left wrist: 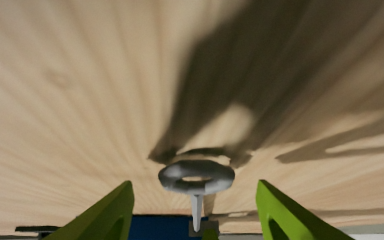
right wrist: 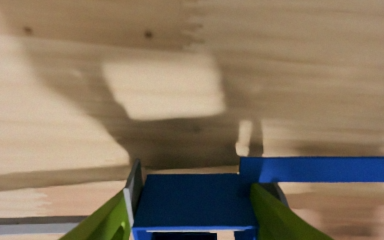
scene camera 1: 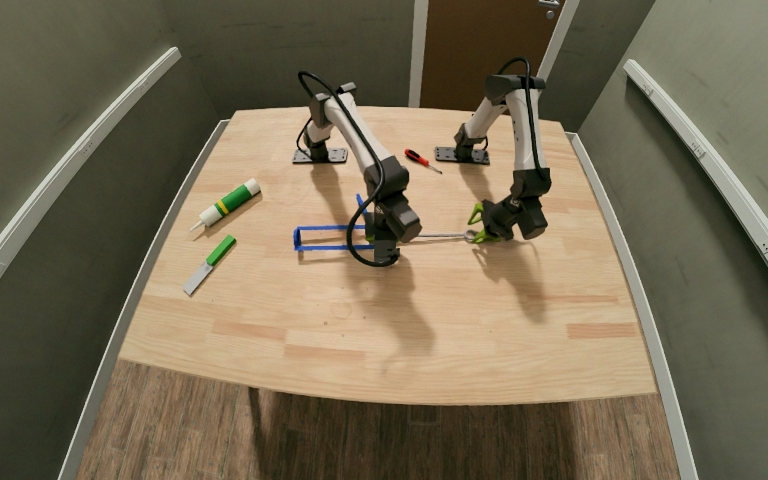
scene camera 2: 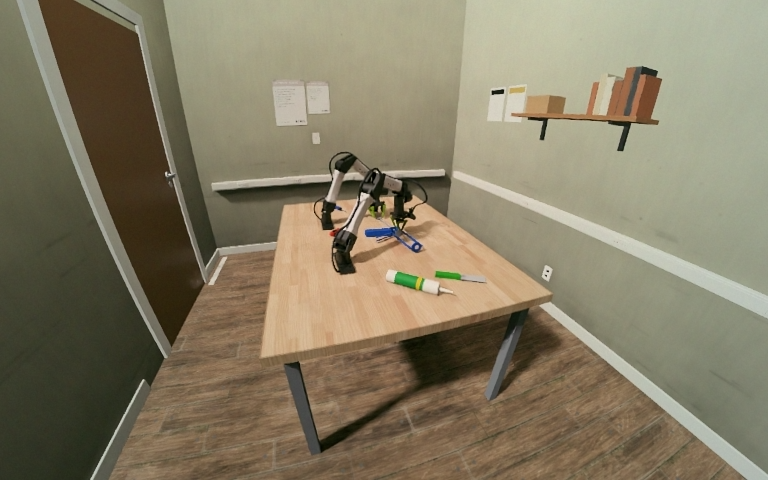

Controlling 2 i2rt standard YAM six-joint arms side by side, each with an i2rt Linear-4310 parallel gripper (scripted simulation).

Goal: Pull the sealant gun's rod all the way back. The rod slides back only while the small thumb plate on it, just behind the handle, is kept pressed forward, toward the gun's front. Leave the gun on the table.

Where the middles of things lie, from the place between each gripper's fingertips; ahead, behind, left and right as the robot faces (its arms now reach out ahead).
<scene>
Now: the grey rod [left wrist: 222,174] 20 mm behind my right hand [scene camera 1: 384,242], 110 mm to the left of it and 10 mm below it. The rest, counted from my right hand: green-handled scraper [scene camera 1: 229,241] (70 mm ahead, 530 mm to the right, 20 mm below).
My left gripper [scene camera 1: 470,233] is now 10 mm short of the grey rod, 140 mm to the left of it and 10 mm above it. Also, from my left hand: green-handled scraper 100 mm ahead, 780 mm to the right, 10 mm below.
</scene>
